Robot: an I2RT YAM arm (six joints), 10 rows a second.
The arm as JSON. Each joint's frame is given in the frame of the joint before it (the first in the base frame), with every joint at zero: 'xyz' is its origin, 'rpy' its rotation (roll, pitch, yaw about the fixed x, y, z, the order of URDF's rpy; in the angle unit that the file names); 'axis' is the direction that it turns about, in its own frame. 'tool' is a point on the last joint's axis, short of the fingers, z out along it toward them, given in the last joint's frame.
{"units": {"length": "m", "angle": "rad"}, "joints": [
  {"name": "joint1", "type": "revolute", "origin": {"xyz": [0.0, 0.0, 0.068], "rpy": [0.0, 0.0, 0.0]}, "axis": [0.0, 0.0, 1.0]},
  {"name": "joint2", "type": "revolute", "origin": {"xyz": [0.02, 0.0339, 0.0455], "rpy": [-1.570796, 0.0, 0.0]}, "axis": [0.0, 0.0, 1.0]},
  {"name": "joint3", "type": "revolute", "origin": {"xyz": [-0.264, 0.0, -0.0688], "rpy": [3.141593, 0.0, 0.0]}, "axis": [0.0, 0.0, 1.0]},
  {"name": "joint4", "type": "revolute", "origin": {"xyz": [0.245, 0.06, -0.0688], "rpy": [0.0, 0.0, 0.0]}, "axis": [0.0, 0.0, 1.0]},
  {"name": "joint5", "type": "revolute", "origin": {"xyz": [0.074, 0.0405, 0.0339], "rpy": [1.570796, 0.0, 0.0]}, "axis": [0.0, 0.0, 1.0]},
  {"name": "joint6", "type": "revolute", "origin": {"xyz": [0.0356, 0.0, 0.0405], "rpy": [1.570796, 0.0, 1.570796]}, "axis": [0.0, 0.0, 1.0]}
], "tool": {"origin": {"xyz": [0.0, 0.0, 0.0], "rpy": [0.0, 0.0, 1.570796]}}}
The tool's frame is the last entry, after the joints.
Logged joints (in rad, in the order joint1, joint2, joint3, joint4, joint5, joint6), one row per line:
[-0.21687 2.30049 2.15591 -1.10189 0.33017 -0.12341]
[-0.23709 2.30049 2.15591 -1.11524 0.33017 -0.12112]
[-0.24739 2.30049 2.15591 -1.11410 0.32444 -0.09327]
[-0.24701 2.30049 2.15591 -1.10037 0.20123 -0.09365]
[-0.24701 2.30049 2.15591 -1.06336 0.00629 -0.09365]
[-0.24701 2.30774 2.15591 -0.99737 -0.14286 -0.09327]
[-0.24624 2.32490 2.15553 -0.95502 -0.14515 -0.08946]
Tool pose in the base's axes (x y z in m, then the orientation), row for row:
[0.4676 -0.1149 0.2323 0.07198 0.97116 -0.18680 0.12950]
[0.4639 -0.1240 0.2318 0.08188 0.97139 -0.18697 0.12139]
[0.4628 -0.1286 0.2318 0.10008 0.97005 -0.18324 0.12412]
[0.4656 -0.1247 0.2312 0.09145 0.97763 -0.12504 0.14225]
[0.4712 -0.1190 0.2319 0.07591 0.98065 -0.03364 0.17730]
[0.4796 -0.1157 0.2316 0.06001 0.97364 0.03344 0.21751]
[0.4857 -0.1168 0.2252 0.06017 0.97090 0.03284 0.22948]
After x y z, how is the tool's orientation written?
As a quaternion, x y z w.
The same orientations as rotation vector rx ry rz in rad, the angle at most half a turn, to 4 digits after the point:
[0.2092 2.8225 -0.5429]
[0.2391 2.8363 -0.5459]
[0.2918 2.8279 -0.5342]
[0.2639 2.8209 -0.3608]
[0.2148 2.7752 -0.0952]
[0.1662 2.6964 0.0926]
[0.1656 2.6719 0.0904]

